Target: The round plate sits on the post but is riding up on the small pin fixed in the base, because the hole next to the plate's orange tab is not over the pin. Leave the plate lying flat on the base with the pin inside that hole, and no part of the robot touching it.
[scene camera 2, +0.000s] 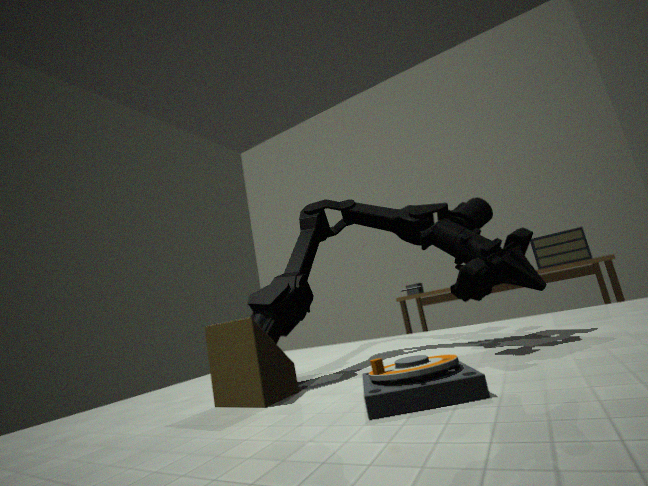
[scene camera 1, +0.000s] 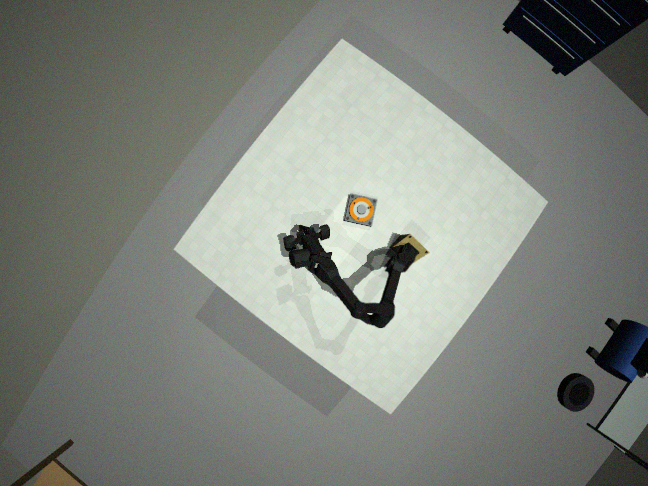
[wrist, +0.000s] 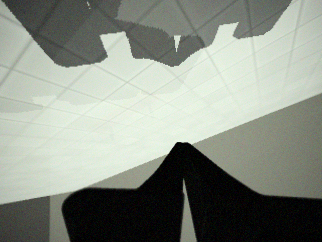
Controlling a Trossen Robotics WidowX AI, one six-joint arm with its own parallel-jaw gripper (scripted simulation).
My gripper is shut, holding nothing. Also in view: a round plate and a dark square base.
My gripper shows as well in scene camera 1 and in the wrist view.
